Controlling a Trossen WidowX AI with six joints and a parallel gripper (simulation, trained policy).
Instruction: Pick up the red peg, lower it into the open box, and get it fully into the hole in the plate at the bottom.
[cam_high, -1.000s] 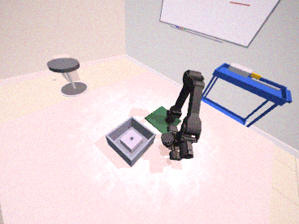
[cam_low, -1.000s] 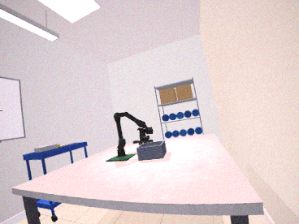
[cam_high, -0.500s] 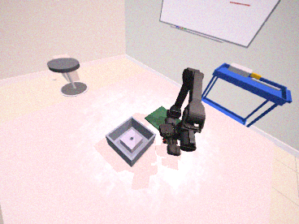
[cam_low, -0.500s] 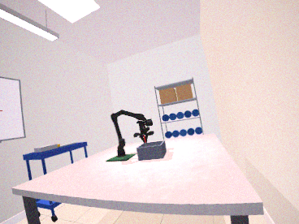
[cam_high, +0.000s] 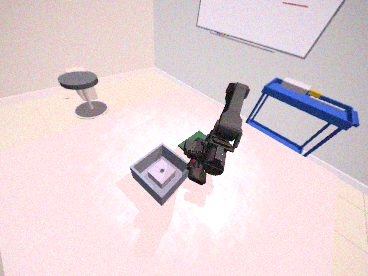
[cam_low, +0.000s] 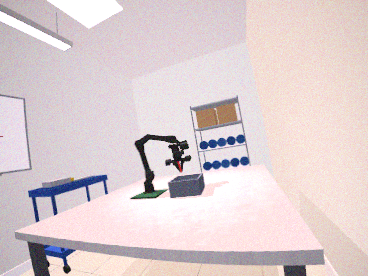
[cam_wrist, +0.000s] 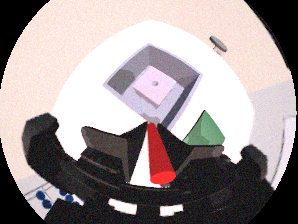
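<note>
Now: the pale plate 60 mm ahead of my gripper tip, 90 mm to the right of it and 80 mm below it. From my gripper tip the other things lie so: grey box: 60 mm ahead, 90 mm to the right, 100 mm below; then red peg: 10 mm behind, 10 mm to the left, 30 mm above.
</note>
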